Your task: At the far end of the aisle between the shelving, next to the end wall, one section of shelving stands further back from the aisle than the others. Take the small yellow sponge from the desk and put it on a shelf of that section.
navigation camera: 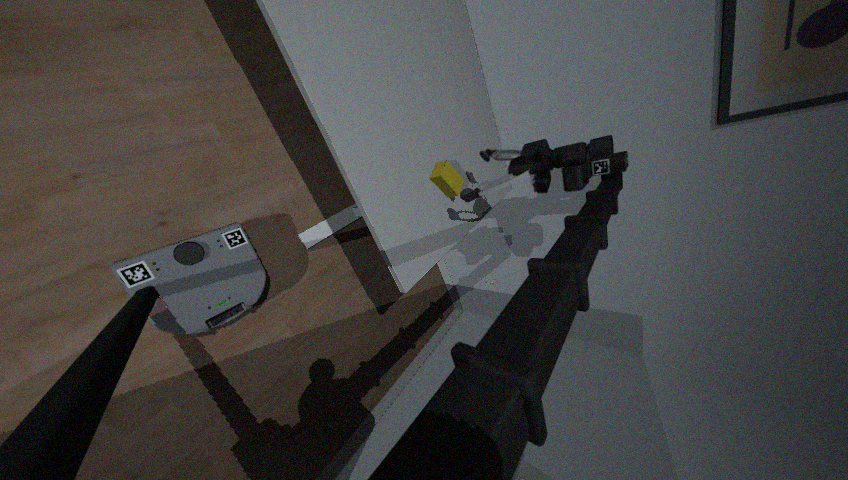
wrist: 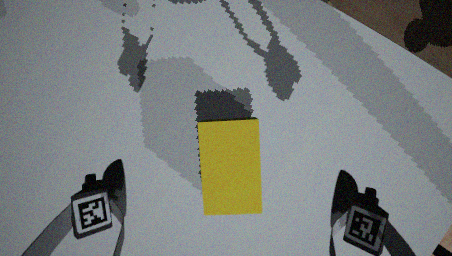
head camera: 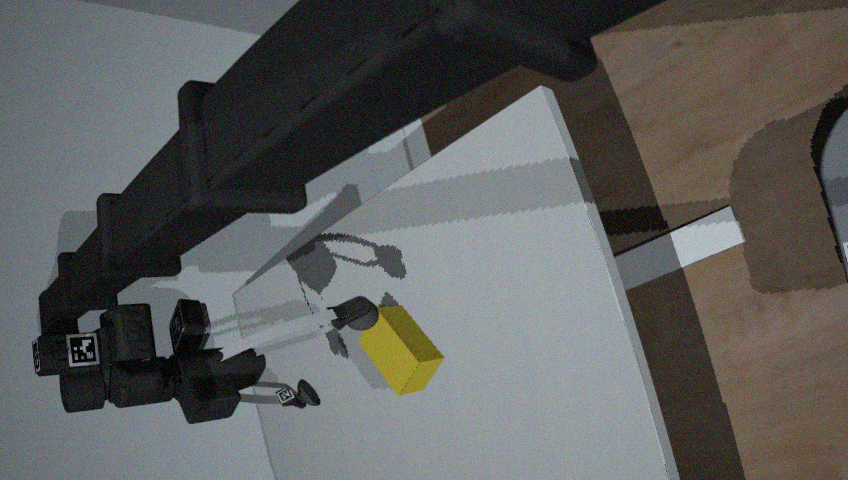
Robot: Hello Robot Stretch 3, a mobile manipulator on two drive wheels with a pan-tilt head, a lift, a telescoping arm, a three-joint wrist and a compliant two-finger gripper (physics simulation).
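Seen in the pictures: gripper, between the fingertips: (navigation camera: 471, 175) (head camera: 344, 354); robot's base, origin of its link: (navigation camera: 189, 252).
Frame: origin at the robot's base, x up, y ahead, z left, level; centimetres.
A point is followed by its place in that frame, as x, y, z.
The small yellow sponge (head camera: 401, 350) {76.5, -1.5, -61.4} (navigation camera: 446, 179) {76.5, -1.3, -60.9} (wrist: 230, 167) is a block on the pale desk (head camera: 505, 297) {72.0, -5.2, -47.4} (navigation camera: 357, 118) {72.0, 19.5, -39.9} (wrist: 50, 110). My gripper (head camera: 332, 352) {83.1, -2.1, -64.4} (navigation camera: 477, 174) {83.1, -2.1, -64.4} (wrist: 229, 185) {83.1, -2.1, -64.4} is open with nothing held, its two fingers spread wide. In the wrist view the sponge lies between the two finger lines, its long side running up and down the picture, with a wide gap to each finger. In the head view one fingertip overlaps the sponge's edge; I cannot tell whether they touch. The shelving section does not show.
My extended arm (head camera: 368, 101) {116.7, -8.3, -16.5} (navigation camera: 535, 309) {116.5, -8.3, -18.1} reaches across beside the desk. The wall (head camera: 119, 77) {90.6, -67.6, -121.5} (navigation camera: 654, 237) {122.1, -45.6, -119.1} runs along the desk's back, with a framed picture (navigation camera: 723, 71) {136.6, 6.1, -111.2} on it. My base (navigation camera: 208, 279) {16.0, -9.8, -0.7} stands on the wooden floor near a white desk leg (head camera: 708, 237) (navigation camera: 318, 233).
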